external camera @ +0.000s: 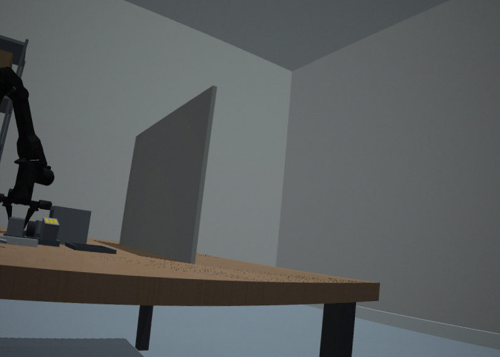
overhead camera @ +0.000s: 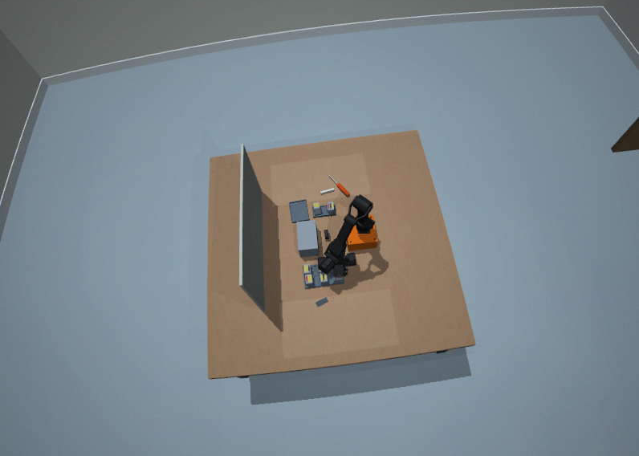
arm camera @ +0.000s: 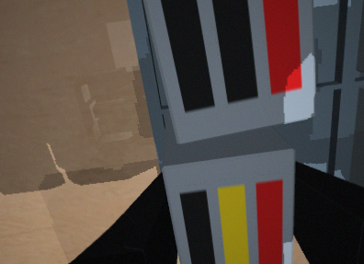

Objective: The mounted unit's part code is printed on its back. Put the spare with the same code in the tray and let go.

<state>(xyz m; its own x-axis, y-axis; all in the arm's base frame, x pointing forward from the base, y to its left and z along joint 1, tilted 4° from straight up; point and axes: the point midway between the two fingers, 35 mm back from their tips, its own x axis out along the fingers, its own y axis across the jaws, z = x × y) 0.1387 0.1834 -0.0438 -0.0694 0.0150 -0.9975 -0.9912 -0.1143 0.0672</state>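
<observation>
My gripper tip is now 340 mm to the left of the flat grey tray, 200 mm short of it and 10 mm above it. Also, from my gripper tip: grey spare block: 20 mm above; then tall grey panel: 400 mm ahead, 210 mm above, 130 mm to the right; then grey mounted unit: 150 mm ahead, 140 mm to the right, 30 mm above.
</observation>
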